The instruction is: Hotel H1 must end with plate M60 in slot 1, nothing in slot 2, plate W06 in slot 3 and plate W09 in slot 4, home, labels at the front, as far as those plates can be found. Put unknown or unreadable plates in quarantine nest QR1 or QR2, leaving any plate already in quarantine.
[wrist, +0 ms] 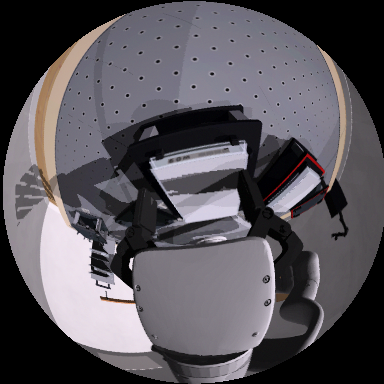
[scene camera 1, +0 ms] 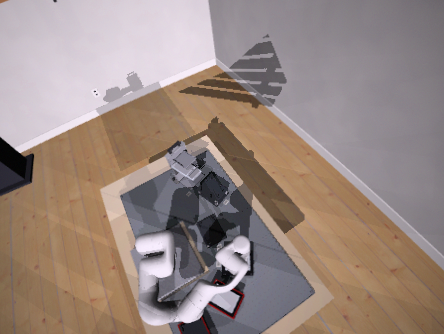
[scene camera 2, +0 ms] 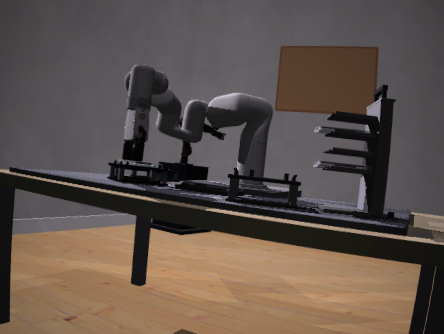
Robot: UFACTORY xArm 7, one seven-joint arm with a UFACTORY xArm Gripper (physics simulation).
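Where they show: gripper, fingertip midpoint: [wrist: 192, 186] [scene camera 2: 131, 160]; arm's base at its link origin: [wrist: 210, 239] [scene camera 2: 248, 186].
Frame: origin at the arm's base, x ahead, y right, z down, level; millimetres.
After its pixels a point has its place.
In the wrist view a white plate labelled W09 [wrist: 198, 179] {x 390, y 209, z -44 mm} lies in a black nest [wrist: 200, 130] {x 423, y 237, z -30 mm} on the perforated grey mat [wrist: 200, 57] {x 475, y 282, z 20 mm}. My gripper [wrist: 192, 186] {x 385, y 199, z -44 mm} [scene camera 2: 132, 150] is open and low over it, with one finger on each side of the plate and nothing gripped. In scene camera 1 the arm's wrist hides the gripper. Hotel H1 [scene camera 1: 184, 164] {x 310, y -401, z -203 mm} [scene camera 2: 374, 149] {x 339, y -505, z -132 mm} [wrist: 97, 250] stands at the far end of the table. Two light plates [scene camera 2: 330, 130] {x 352, y -397, z -168 mm} [scene camera 2: 330, 164] {x 381, y -415, z -87 mm} rest on its shelves, with labels too small to read.
A red-rimmed quarantine nest [wrist: 297, 179] {x 273, y 326, z -29 mm} [scene camera 1: 227, 299] {x 231, y 336, z -34 mm} holding a white plate lies just right of the gripper. A second red-rimmed nest [scene camera 1: 191, 328] {x 23, y 377, z -20 mm} sits by the arm's base. Two more black nests [scene camera 1: 214, 187] {x 426, y -268, z -40 mm} [scene camera 1: 212, 230] {x 305, y -35, z 8 mm} lie between me and the hotel. A brown board [scene camera 2: 327, 79] stands behind the arm.
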